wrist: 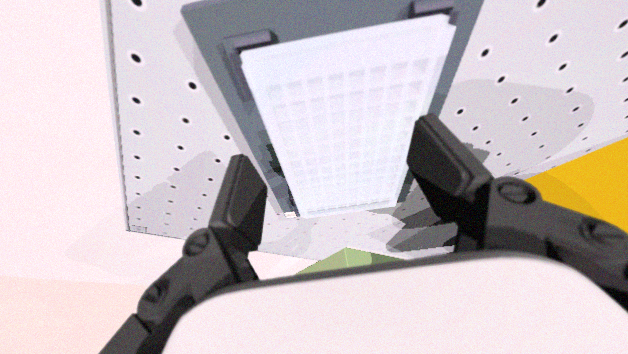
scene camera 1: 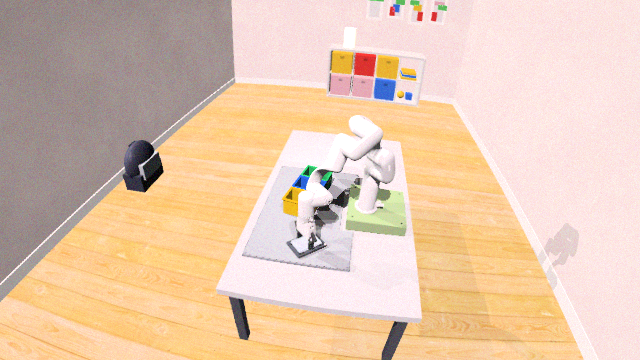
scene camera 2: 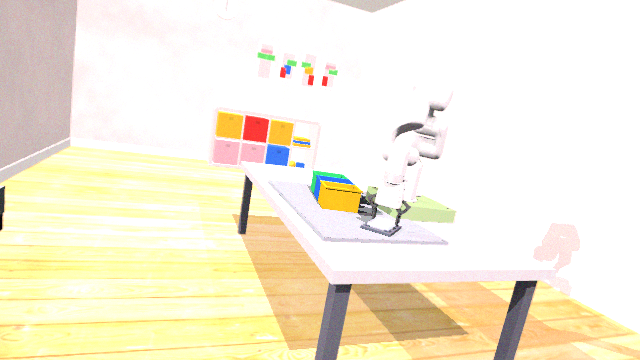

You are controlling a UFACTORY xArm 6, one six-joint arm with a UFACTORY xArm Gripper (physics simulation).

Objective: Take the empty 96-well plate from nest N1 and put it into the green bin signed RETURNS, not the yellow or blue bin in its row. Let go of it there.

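Where they show: gripper, between the fingertips: (wrist: 330,156) (scene camera 1: 305,242) (scene camera 2: 384,221); arm's base, origin of its link: (scene camera 1: 366,206).
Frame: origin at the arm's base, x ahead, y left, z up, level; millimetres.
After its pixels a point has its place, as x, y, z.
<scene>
The white 96-well plate (scene camera 1: 302,244) @(344, 270, -36) (scene camera 2: 384,226) @(361, 303, -34) (wrist: 350,110) @(351, 261, -45) sits flat in the dark nest (scene camera 1: 292,247) @(392, 280, -49) (scene camera 2: 372,230) @(399, 285, -56) (wrist: 320,22) @(378, 292, -49); no N1 label can be read. My gripper (scene camera 1: 305,236) @(330, 265, -27) (scene camera 2: 385,220) @(330, 265, -27) (wrist: 330,156) @(330, 265, -27) is open and low over the plate; in the wrist view one finger shows on each side of it, with nothing held. The green bin (scene camera 1: 310,170) @(313, -345, 9) (scene camera 2: 320,176) @(359, -224, 36) stands at the far end of the bin row, partly hidden by the arm in scene camera 1. Its sign cannot be read.
The blue bin (scene camera 1: 301,183) @(365, -225, -10) (scene camera 2: 317,188) @(394, -173, -13) and the nearest, yellow bin (scene camera 1: 290,206) @(417, 14, -3) (scene camera 2: 340,198) @(389, 24, -6) (wrist: 597,175) @(390, 23, -40) stand in the same row on the grey perforated board (scene camera 1: 270,235) @(511, 188, -60) (scene camera 2: 340,230) @(529, 263, -62) (wrist: 160,100) @(308, 358, -60). The arm's green base block (scene camera 1: 375,228) @(-40, 136, -39) (scene camera 2: 435,215) @(-85, 143, -40) (wrist: 330,263) @(76, 118, -58) is beside the board.
</scene>
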